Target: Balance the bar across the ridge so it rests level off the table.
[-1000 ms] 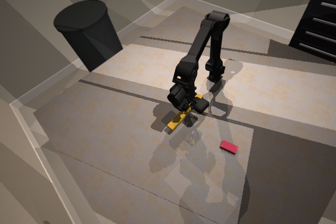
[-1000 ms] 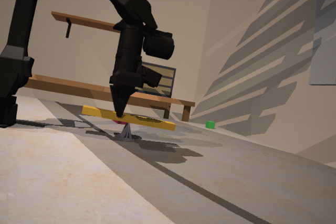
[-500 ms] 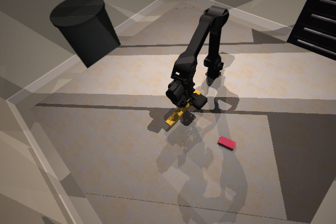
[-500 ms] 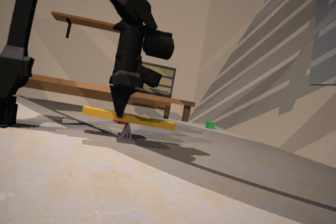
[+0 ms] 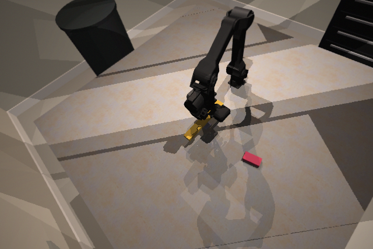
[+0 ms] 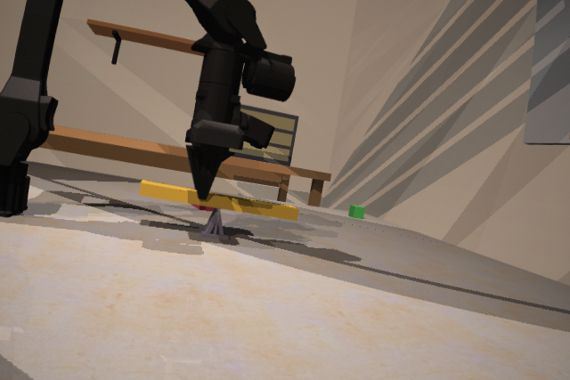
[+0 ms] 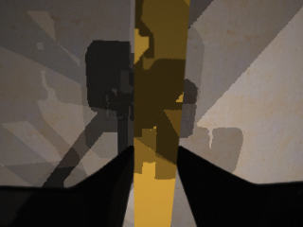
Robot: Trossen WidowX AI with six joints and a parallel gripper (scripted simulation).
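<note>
The yellow bar is 3 cm ahead of my gripper tip. Round my gripper tip: flat red block (25 cm to the left, 4 cm below, 2 cm ahead); small green cube (48 cm ahead, 46 cm to the left, 3 cm below).
</note>
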